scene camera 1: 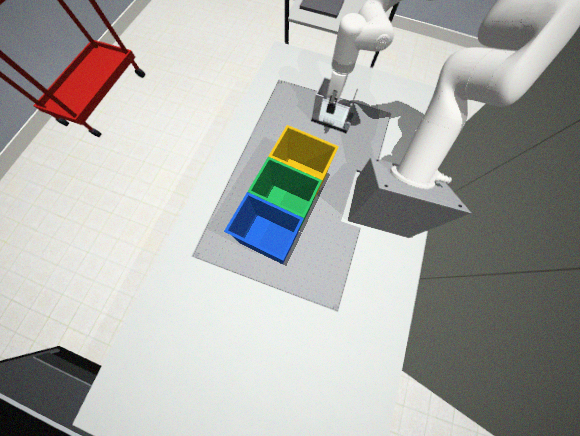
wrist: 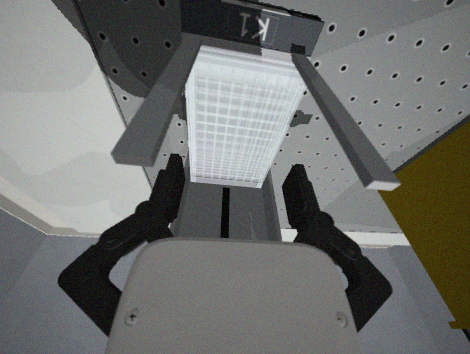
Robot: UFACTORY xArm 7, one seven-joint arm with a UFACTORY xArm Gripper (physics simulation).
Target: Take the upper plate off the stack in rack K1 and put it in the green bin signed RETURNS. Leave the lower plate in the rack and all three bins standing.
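Frame: origin at the arm's base, x ahead, y left, z up, level; metres.
Seen in the pictures: gripper, fingertip midpoint: (scene camera 1: pixel 333 104) (wrist: pixel 236 170); arm's base, origin of the base link: (scene camera 1: pixel 411 178).
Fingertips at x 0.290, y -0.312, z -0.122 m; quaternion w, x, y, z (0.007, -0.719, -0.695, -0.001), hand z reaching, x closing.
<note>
Offsets run from my fingertips to a thing's middle. "spot": to the spot under its first point. Level surfaces: height alone.
Rack K1 @(spot: dx -0.068, dy +0.052, dz -0.067 m) (scene camera 1: pixel 342 130) (wrist: pixel 300 31) is a dark grey holder with upright corner posts and a K1 label. A whitish, clear gridded plate @(dx -0.002, dy -0.002, dz -0.037 m) (scene camera 1: pixel 339 118) (wrist: pixel 240 115) lies on top of the stack in it. The lower plate cannot be told apart beneath it. My gripper (scene camera 1: pixel 331 107) (wrist: pixel 236 170) is open and empty above the rack. In the wrist view its black fingers appear on either side of the plate's near end, apart from it. The green bin @(dx +0.056, dy +0.443, dz +0.013 m) (scene camera 1: pixel 286 187) stands upright in the middle of the bin row; its sign is not readable.
The yellow bin @(dx +0.037, dy +0.313, dz +0.013 m) (scene camera 1: pixel 306 152) (wrist: pixel 435 225) stands between the green bin and the rack. The blue bin @(dx +0.075, dy +0.572, dz +0.013 m) (scene camera 1: pixel 265 229) stands on the green bin's other side. All are on a grey perforated board @(dz -0.076 m) (scene camera 1: pixel 320 280). A red cart (scene camera 1: pixel 92 82) stands on the floor at the upper left.
</note>
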